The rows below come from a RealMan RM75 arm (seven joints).
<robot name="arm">
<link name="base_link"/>
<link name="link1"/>
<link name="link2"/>
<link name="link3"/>
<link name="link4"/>
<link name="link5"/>
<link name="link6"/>
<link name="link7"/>
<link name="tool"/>
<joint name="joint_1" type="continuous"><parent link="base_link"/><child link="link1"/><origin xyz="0 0 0.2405" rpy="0 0 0"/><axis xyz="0 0 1"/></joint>
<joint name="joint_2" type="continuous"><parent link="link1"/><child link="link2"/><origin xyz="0 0 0" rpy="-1.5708 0 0"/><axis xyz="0 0 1"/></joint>
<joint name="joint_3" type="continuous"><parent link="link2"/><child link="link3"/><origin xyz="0 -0.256 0" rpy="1.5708 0 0"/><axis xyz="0 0 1"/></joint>
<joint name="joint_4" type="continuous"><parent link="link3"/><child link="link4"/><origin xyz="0 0 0" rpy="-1.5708 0 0"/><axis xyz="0 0 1"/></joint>
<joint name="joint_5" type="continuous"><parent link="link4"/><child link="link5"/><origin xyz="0 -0.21 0" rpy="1.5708 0 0"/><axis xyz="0 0 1"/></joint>
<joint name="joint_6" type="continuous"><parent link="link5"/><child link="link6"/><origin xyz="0 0 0" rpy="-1.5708 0 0"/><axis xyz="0 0 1"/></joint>
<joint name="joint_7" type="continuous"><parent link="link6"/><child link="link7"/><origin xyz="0 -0.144 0" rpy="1.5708 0 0"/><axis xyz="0 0 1"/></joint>
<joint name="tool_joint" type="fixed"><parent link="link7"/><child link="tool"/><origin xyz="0 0 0" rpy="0 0 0"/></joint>
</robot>
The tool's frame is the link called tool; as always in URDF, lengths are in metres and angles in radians. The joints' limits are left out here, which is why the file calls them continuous.
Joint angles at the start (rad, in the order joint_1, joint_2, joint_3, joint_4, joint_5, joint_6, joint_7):
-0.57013, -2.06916, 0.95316, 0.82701, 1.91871, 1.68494, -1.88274
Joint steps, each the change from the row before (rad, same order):
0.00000, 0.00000, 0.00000, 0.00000, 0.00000, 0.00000, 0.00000
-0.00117, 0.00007, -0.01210, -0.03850, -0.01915, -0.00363, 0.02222
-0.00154, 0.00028, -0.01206, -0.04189, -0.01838, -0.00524, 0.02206
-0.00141, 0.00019, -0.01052, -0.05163, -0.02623, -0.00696, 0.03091
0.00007, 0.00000, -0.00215, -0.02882, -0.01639, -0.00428, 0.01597
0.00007, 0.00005, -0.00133, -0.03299, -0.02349, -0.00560, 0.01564
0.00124, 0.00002, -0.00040, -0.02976, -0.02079, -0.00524, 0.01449
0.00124, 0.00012, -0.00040, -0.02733, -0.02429, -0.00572, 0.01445
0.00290, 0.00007, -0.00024, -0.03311, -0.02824, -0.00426, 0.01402
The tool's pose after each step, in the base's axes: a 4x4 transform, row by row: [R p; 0 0 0 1], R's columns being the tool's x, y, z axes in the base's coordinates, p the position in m. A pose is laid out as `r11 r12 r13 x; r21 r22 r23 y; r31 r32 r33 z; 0 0 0 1`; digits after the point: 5 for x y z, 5 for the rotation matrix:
0.72682 0.55384 0.40620 -0.20395; 0.57598 -0.81366 0.07879 0.32927; 0.37414 0.17670 -0.91038 -0.00231; 0 0 0 1
0.70730 0.55840 0.43349 -0.20629; 0.58371 -0.80724 0.08744 0.32843; 0.39876 0.19119 -0.89690 -0.00470; 0 0 0 1
0.68514 0.56532 0.45934 -0.20901; 0.59357 -0.79882 0.09777 0.32749; 0.42220 0.20567 -0.88286 -0.00754; 0 0 0 1
0.65869 0.57015 0.49097 -0.21181; 0.60199 -0.79079 0.11069 0.32600; 0.45137 0.22265 -0.86411 -0.01147; 0 0 0 1
0.64298 0.57344 0.50768 -0.21330; 0.60789 -0.78533 0.11716 0.32477; 0.46588 0.23328 -0.85354 -0.01408; 0 0 0 1
0.62118 0.57843 0.52873 -0.21453; 0.61573 -0.77761 0.12730 0.32361; 0.48478 0.24648 -0.83919 -0.01683; 0 0 0 1
0.60086 0.58385 0.54598 -0.21607; 0.62322 -0.76988 0.13742 0.32223; 0.50057 0.25769 -0.82645 -0.01941; 0 0 0 1
0.57954 0.58829 0.56396 -0.21714; 0.62799 -0.76343 0.15103 0.32140; 0.51939 0.26663 -0.81187 -0.02131; 0 0 0 1
0.55080 0.59578 0.58453 -0.21887; 0.63720 -0.75249 0.16655 0.31966; 0.53907 0.28073 -0.79410 -0.02363; 0 0 0 1

